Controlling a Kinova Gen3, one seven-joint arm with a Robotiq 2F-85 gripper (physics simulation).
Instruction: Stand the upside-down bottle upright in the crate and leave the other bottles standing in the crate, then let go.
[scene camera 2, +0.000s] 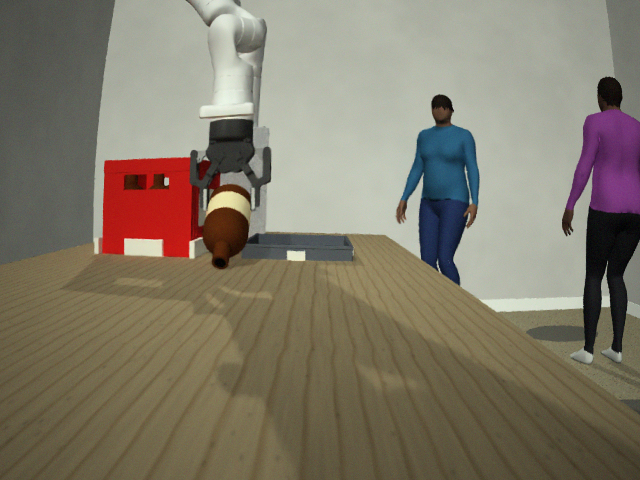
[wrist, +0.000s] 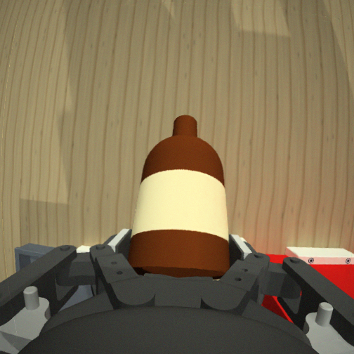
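Note:
A brown bottle with a cream label (scene camera 2: 227, 206) (wrist: 181, 202) is held in my gripper (scene camera 2: 229, 198) (wrist: 179, 243), which is shut on it near its base. The bottle is tilted, its neck pointing down and toward scene camera 2, with the open mouth low in that view. It is outside the crate, in front of and to the right of it. The red crate (scene camera 2: 147, 217) (wrist: 335, 280) stands at the left in the scene view. Brown parts of other bottles (scene camera 2: 133, 181) show through its two handle openings; how they stand inside is mostly hidden.
A low dark grey tray (scene camera 2: 325, 254) (wrist: 30, 252) lies right of the crate on the wooden table (scene camera 2: 320, 361) (wrist: 280, 125). A person in blue (scene camera 2: 445, 160) and one in purple (scene camera 2: 615, 160) stand beyond the table's right edge.

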